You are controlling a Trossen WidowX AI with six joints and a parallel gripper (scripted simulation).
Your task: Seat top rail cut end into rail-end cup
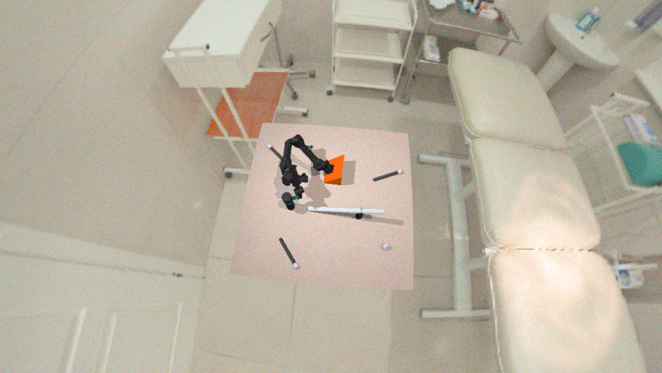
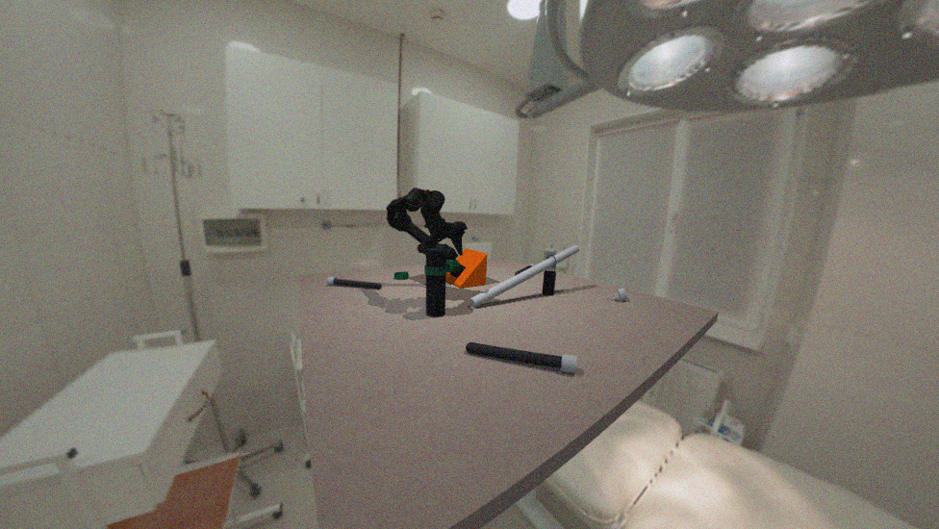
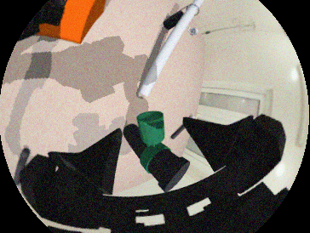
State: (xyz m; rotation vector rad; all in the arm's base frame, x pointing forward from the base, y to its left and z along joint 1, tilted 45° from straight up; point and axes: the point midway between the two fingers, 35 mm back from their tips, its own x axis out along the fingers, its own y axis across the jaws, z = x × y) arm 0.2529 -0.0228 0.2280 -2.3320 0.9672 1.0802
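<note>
My gripper tip is 20 mm short of the green rail-end cup, 20 mm to the left of it and 10 mm above it. From my gripper tip the other things lie so: small green ring 450 mm behind, 50 mm to the right, 150 mm below; then small white fitting 220 mm ahead, 630 mm to the left, 140 mm below; then short black post 40 mm ahead, 430 mm to the left, 50 mm below.
</note>
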